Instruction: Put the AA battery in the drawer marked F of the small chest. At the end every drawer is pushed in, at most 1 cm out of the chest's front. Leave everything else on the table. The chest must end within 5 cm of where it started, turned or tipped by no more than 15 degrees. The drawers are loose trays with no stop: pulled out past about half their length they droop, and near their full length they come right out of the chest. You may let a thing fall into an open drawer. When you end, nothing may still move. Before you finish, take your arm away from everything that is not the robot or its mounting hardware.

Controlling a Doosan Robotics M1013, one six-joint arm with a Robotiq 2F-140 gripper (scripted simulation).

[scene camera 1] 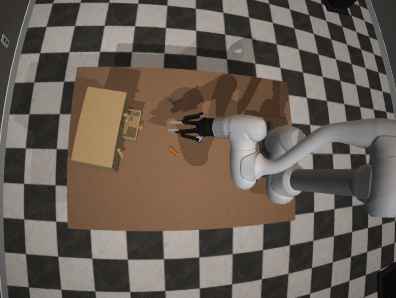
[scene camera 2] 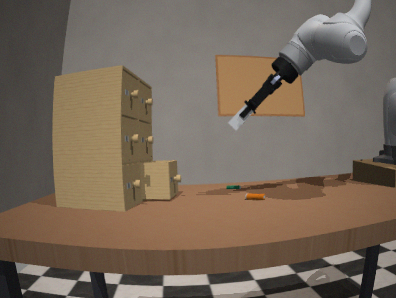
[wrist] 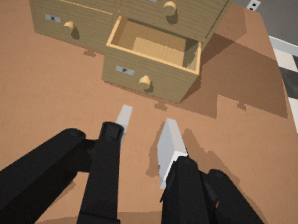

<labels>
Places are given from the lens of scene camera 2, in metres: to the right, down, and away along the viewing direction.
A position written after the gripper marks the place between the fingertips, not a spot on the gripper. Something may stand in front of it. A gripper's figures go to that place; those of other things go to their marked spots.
gripper (scene camera 2: 232,126): 0.09, -0.06, 0.95
wooden chest (scene camera 2: 87,106): -0.24, -0.09, 0.74
drawer (scene camera 2: 158,178): -0.09, 0.07, 0.90
The marked spots on the wooden chest and the drawer are 0.26 m apart.
</labels>
